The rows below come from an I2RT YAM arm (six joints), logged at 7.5 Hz.
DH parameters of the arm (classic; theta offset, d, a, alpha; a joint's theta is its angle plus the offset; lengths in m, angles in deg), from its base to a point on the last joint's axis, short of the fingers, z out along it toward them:
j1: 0 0.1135 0.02 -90
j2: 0 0 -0.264 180
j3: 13.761 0 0.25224 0
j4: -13.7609 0 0.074 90
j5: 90 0 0 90
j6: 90 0.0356 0 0
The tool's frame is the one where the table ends.
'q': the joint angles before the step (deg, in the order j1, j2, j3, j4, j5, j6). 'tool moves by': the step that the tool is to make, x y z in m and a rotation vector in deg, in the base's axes. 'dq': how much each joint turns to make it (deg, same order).
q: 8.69 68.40 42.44 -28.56 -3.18 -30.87
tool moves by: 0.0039 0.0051 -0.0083 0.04 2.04 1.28
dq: 1.01 2.37 0.05 0.31 -0.46 -0.02
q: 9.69 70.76 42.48 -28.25 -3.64 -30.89
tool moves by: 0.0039 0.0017 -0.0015 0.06 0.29 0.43
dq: 0.21 1.24 0.53 0.43 -0.21 -0.12
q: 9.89 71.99 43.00 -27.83 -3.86 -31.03
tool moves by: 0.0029 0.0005 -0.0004 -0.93 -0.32 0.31
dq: 0.10 0.72 0.37 0.47 0.70 -0.71
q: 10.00 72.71 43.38 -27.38 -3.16 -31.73
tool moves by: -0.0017 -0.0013 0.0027 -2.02 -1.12 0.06
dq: 0.03 -0.89 -0.13 -0.06 1.80 -1.23
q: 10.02 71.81 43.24 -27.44 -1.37 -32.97
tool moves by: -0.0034 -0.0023 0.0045 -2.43 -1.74 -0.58
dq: -0.02 -1.65 -0.34 -0.02 2.53 -1.07
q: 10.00 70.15 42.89 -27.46 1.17 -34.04
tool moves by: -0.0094 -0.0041 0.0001 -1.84 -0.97 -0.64
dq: -0.32 -2.77 -1.85 -0.24 1.79 -0.90
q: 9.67 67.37 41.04 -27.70 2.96 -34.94
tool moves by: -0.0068 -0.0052 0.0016 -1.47 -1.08 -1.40
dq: -0.76 -2.33 -1.19 -0.28 1.69 -0.45
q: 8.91 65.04 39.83 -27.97 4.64 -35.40
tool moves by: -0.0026 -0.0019 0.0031 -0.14 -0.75 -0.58
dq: -0.33 -1.15 -0.10 -0.34 0.35 0.05
